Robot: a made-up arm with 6 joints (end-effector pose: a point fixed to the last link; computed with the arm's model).
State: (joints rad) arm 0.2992 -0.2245 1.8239 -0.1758 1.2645 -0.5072
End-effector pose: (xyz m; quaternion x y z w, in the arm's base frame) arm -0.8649 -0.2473 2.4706 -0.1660 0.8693 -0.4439 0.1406
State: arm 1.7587 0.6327 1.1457 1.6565 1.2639 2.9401
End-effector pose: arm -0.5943 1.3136 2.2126 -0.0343 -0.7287 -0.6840 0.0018
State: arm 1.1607 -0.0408 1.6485 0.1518 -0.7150 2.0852
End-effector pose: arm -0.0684 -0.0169 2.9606 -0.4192 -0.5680 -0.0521 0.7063
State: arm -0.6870 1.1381 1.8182 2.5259 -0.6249 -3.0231
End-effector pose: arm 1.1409 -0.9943 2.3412 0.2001 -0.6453 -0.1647 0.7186
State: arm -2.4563 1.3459 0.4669 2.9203 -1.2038 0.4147
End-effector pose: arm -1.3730 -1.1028 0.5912 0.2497 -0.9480 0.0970 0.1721
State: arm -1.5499 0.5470 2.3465 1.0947 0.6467 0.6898
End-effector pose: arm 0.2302 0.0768 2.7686 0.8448 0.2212 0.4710 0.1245
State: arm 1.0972 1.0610 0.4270 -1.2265 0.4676 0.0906
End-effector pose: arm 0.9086 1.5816 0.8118 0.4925 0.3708 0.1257 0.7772
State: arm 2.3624 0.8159 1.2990 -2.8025 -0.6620 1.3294
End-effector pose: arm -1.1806 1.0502 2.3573 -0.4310 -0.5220 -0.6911 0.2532
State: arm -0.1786 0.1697 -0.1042 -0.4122 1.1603 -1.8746
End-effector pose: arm 1.4028 -0.2843 1.7934 0.8296 -0.3539 0.3243 0.2851
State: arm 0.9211 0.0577 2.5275 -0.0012 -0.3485 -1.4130
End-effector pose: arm -0.6017 -0.6648 2.4516 -0.5617 0.3088 -0.7675 0.0072
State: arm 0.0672 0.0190 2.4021 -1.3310 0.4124 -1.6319
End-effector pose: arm -0.9254 -0.1286 2.4410 -0.2623 -0.0267 -0.9360 0.2330
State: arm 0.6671 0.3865 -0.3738 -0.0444 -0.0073 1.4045
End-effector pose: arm 1.0952 0.9527 0.9033 -0.5376 0.1866 0.4038 0.7163
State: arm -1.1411 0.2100 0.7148 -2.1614 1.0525 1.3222
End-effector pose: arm 0.3533 -1.2057 2.2579 0.4404 -0.4635 -0.6653 0.3855
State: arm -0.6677 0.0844 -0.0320 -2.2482 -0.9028 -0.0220
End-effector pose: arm 1.2398 -0.7168 1.8453 0.9251 -0.0062 0.2420 0.2926
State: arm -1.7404 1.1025 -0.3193 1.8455 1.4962 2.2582
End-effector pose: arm 0.1722 -0.9179 0.3713 -0.8479 -0.0033 0.0337 0.5291
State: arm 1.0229 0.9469 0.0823 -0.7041 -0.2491 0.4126
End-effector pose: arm 0.7518 1.3955 0.5440 0.0117 0.6155 0.2968 0.7300
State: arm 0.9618 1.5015 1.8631 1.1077 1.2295 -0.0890
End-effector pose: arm 0.7053 1.5620 1.7844 -0.0513 -0.6126 0.6264 0.4793
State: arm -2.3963 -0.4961 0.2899 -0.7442 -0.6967 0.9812
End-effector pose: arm -0.4069 -0.5778 2.5665 -0.0815 -0.0054 -0.8334 0.5467
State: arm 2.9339 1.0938 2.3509 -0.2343 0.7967 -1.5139
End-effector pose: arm -0.6904 0.1330 2.6490 -0.5043 -0.4159 -0.3089 0.6908
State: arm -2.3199 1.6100 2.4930 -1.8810 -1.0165 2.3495
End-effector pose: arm -0.7247 -1.1270 2.1509 -0.5549 0.0143 -0.5297 0.6414
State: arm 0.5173 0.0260 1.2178 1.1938 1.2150 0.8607
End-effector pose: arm 0.1166 0.4443 2.8240 -0.3844 -0.8830 -0.1486 0.2246
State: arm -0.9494 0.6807 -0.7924 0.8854 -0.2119 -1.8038
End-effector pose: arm 0.4692 -0.5877 0.2830 0.5972 0.3238 -0.6798 0.2763
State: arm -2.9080 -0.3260 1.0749 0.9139 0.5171 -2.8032
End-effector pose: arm 0.1241 -0.1702 2.9614 -0.0909 -0.5141 -0.3152 0.7925
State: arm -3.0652 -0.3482 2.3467 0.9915 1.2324 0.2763
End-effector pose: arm 1.2187 -0.1928 1.8726 0.8576 -0.3153 -0.2813 0.2932
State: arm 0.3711 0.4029 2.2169 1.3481 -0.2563 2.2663
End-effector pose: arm -0.0748 0.0110 2.8985 -0.6199 -0.0111 -0.7596 0.1964
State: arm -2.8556 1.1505 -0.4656 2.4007 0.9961 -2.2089
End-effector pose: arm -0.5090 -0.3550 0.1775 0.9369 -0.1134 -0.2751 0.1835
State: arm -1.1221 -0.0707 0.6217 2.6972 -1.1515 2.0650
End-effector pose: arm 0.2687 -0.7098 2.7282 0.1461 -0.7921 0.2457 0.5394
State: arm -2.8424 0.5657 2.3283 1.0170 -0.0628 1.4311
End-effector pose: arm -0.0336 -0.0868 2.8694 0.4439 -0.4553 0.4506 0.6266
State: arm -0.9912 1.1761 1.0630 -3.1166 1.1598 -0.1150
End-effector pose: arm 1.0155 -1.4789 1.0809 -0.6382 0.5111 0.3869 0.4263
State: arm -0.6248 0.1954 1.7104 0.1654 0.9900 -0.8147
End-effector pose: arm -0.0120 0.1425 2.8908 -0.1409 -0.7752 0.3849 0.4807
